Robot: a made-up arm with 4 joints.
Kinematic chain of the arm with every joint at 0, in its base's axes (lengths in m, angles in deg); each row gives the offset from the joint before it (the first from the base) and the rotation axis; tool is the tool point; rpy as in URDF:
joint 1: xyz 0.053 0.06 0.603 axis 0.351 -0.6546 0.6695
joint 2: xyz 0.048 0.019 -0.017 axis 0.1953 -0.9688 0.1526
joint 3: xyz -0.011 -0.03 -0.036 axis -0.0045 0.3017 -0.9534
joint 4: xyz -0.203 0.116 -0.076 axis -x
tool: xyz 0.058 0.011 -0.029 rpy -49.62 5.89 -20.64
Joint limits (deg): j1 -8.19..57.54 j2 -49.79..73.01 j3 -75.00..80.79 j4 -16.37..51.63
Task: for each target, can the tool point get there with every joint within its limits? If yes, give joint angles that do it. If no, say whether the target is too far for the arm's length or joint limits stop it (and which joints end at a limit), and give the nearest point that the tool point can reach.
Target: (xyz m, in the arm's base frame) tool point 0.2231 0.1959 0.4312
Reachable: yes | joints 45.65 50.27 -50.83 28.33
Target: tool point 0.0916 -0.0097 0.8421
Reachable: no: joint limits stop it (at a limit: joint 1, joint 2, joint 3, joint 4) | nearest point -0.0185 0.2651 0.7225 | short by 0.319 m
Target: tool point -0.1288 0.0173 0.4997
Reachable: yes | joints -0.26 -29.00 -56.45 24.35
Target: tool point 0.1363 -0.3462 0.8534
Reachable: no: too far | nearest point -0.0687 -0.0607 0.4977 | short by 0.500 m
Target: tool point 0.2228 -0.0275 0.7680
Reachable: no: joint limits stop it (at a limit: joint 1, joint 2, joint 3, joint 4) | nearest point 0.2880 0.2350 0.6029 | short by 0.317 m
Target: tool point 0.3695 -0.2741 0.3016
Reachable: no: too far | nearest point 0.2439 -0.0006 0.3902 | short by 0.314 m
